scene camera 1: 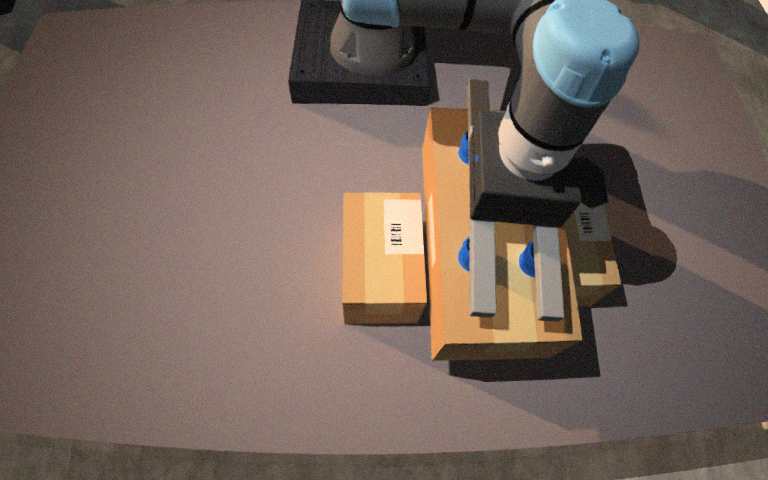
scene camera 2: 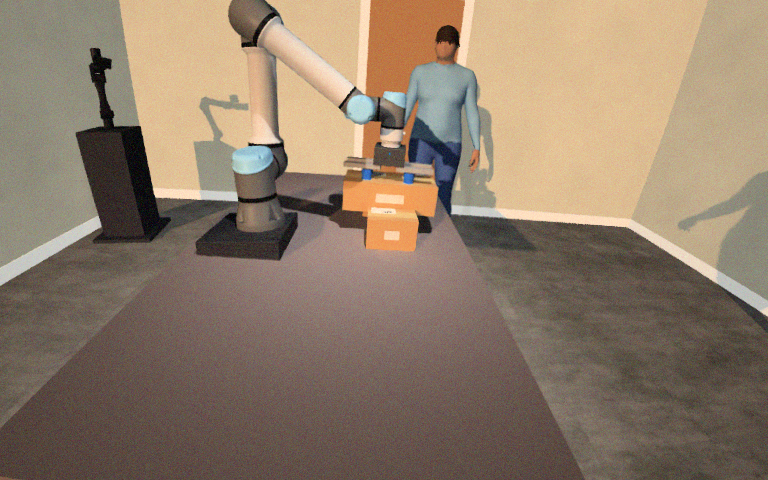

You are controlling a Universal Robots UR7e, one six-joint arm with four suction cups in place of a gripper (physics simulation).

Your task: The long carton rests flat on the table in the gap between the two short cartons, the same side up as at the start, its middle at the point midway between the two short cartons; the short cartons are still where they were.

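Frame: origin at the arm's base, x ahead, y left, z up, level; centimetres.
Where they show: hand at its tool point: (scene camera 2: pixel 387 181); arm's base at its link origin: (scene camera 1: pixel 372 48) (scene camera 2: pixel 261 223).
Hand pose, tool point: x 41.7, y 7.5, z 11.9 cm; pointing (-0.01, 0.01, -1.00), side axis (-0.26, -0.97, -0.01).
Observation:
Each offset is from my tool point to the top centre of the thing. Level surfaces: height alone.
The long carton @[dx +0.9, dy -0.2, dz +1.4 cm] (scene camera 1: pixel 515 331) (scene camera 2: pixel 362 195) hangs level from my gripper (scene camera 1: pixel 498 203) (scene camera 2: pixel 387 174), its shadow apart below it in the scene camera 2 view. The gripper's blue suction cups are on its top face; one cup is hidden in the scene camera 1 view. One short carton @[dx -0.8, dy -13.7, dz -6.8 cm] (scene camera 1: pixel 380 277) (scene camera 2: pixel 391 226) stands on the table @[dz -16.8 cm] (scene camera 1: pixel 169 226) (scene camera 2: pixel 311 367), left of the long carton in the scene camera 1 view. The other short carton @[dx +1.9, dy +13.2, dz -6.8 cm] (scene camera 1: pixel 594 257) is right of it there, partly covered by the long carton and in shadow. The gap's floor is hidden.
The arm's black base (scene camera 1: pixel 362 90) (scene camera 2: pixel 240 246) stands on the table behind the cartons in the scene camera 1 view. A person (scene camera 2: pixel 443 101) stands beyond the cartons near the door. A black pedestal (scene camera 2: pixel 116 181) with a small arm stands left of the table.

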